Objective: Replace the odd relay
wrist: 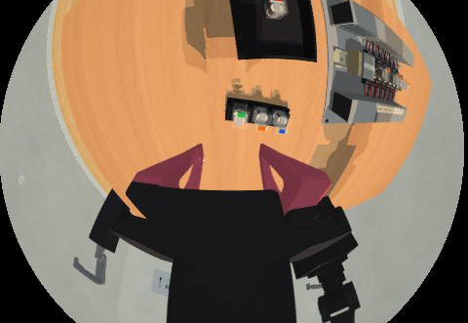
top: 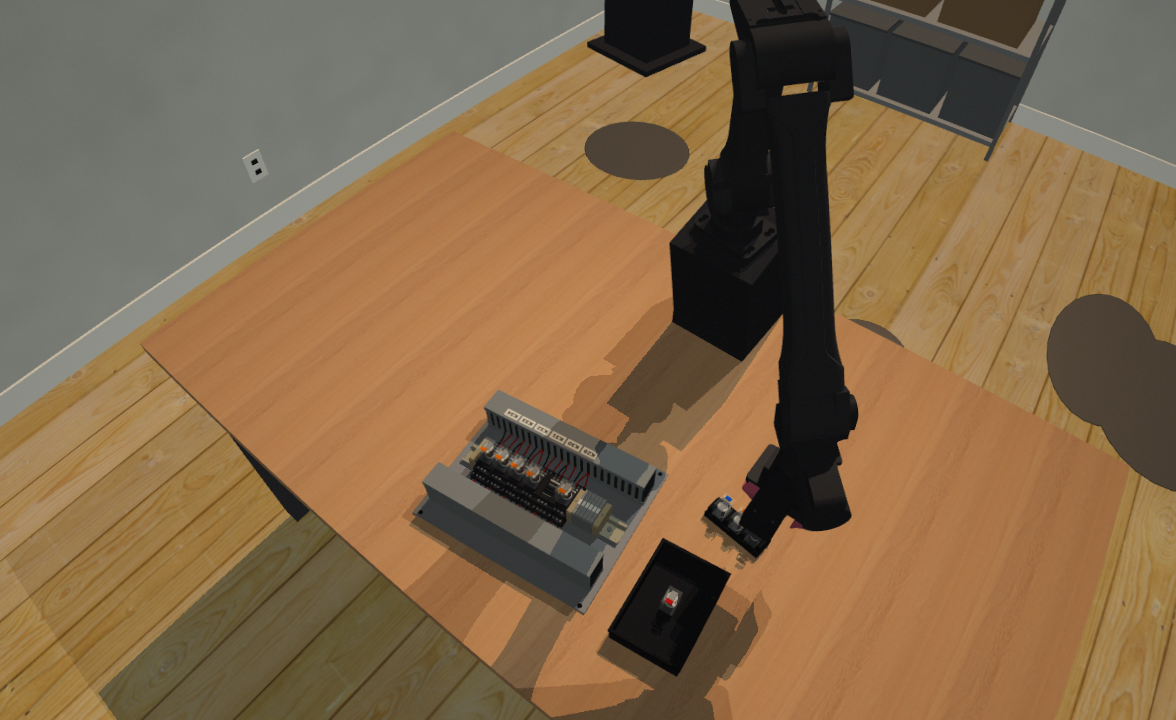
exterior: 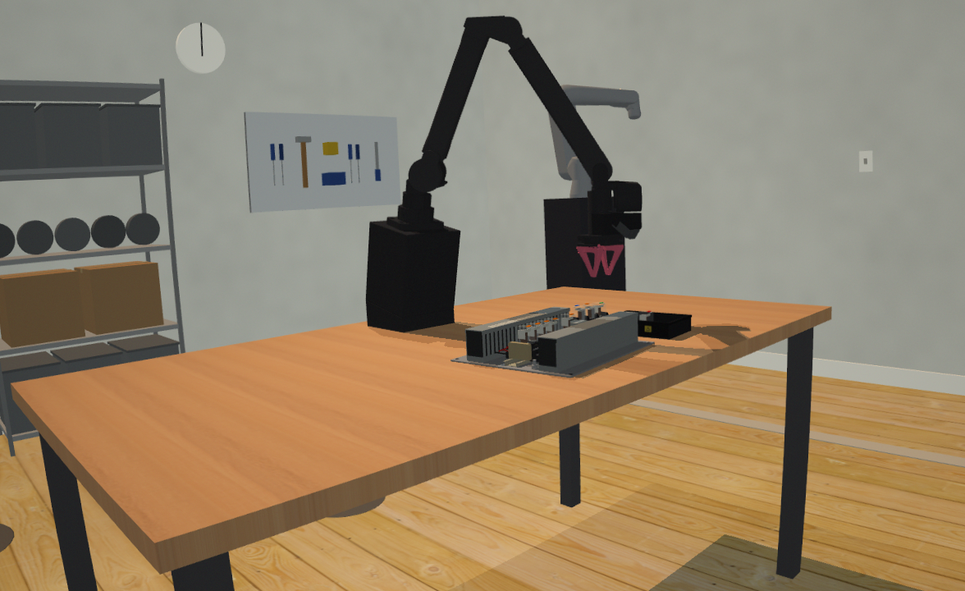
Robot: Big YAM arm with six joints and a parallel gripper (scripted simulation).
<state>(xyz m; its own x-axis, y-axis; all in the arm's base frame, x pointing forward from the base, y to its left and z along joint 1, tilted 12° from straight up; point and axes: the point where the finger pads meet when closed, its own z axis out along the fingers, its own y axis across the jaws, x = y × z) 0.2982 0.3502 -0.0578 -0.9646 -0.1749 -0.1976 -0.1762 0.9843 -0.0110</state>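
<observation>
The blue-button relay is 1 cm ahead of my hand, 8 cm to the right of it and 9 cm below it. From my hand the other things lie so: black tray: 18 cm ahead, 2 cm to the right, 10 cm below; then green-button relay: 1 cm to the right, 9 cm below; then black spare holder: 1 cm ahead, 4 cm to the right, 11 cm below.
</observation>
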